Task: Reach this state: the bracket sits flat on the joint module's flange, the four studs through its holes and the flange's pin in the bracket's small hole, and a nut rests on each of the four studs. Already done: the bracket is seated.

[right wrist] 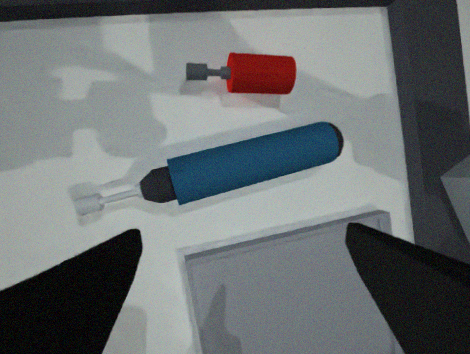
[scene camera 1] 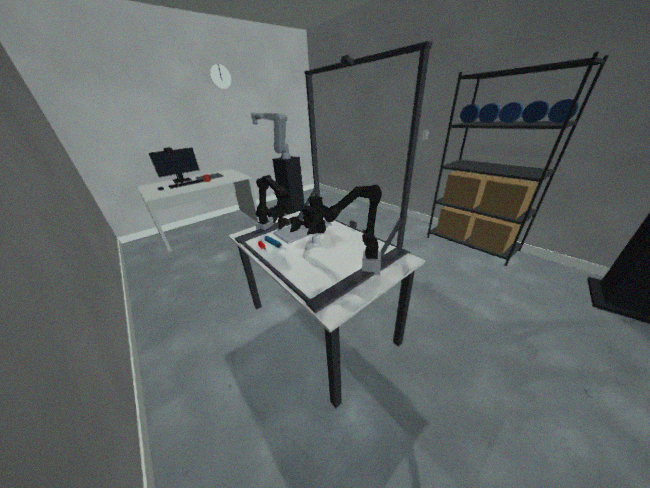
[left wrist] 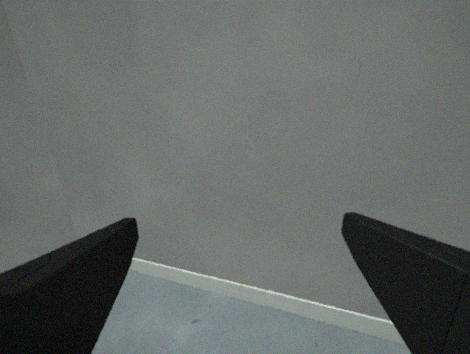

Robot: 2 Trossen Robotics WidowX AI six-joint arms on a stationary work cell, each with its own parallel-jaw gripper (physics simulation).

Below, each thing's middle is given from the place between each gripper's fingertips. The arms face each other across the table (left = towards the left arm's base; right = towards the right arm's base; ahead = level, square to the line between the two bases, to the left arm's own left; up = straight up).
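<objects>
The blue-handled driver (right wrist: 187,178) has my right hand 120 mm above it, 20 mm to the left of it and 30 mm short of it. Counted from that same right hand, the short red-handled driver (right wrist: 245,73) is 130 mm below, 100 mm ahead and 70 mm to the right, whereas the grey tray (right wrist: 306,288) is 270 mm behind, 140 mm below and 30 mm to the right.
As for the blue-handled driver and my left hand, the hand is 200 mm past it, 480 mm to the left of it and 310 mm above it. The short red-handled driver is 130 mm behind my left hand, 530 mm to the right of it and 320 mm below it. I find the grey tray 490 mm to the right of my left hand, 330 mm below it and 500 mm behind it.
</objects>
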